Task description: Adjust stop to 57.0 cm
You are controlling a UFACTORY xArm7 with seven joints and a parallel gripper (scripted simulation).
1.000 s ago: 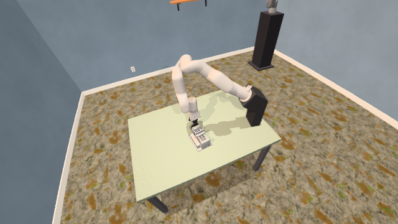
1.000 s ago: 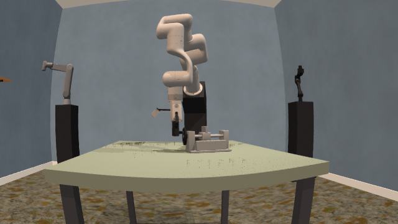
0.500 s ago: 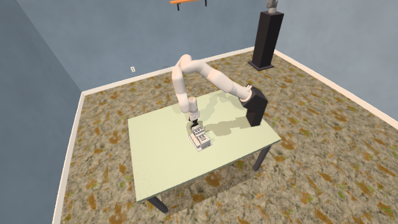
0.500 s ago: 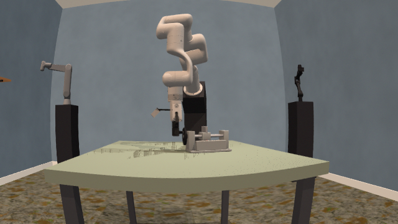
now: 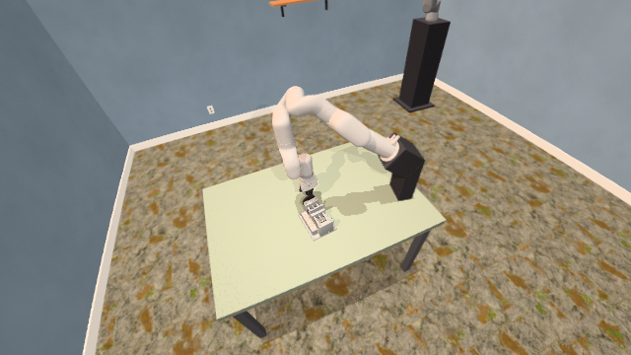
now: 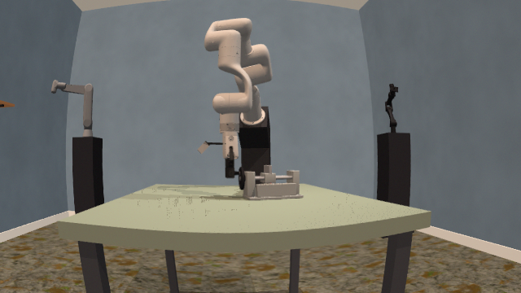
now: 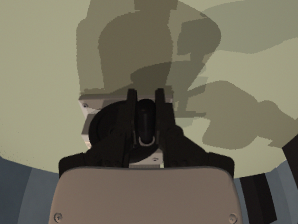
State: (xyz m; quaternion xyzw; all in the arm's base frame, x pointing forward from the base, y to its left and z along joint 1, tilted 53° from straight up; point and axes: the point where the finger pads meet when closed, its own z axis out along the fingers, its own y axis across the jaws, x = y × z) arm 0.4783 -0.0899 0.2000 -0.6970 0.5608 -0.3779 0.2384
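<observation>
The black handwheel is 20 mm to the left of my hand and 10 mm below it. The rest, counted from my hand: grey stop block 20 mm ahead, 140 mm to the left, 10 mm below.
</observation>
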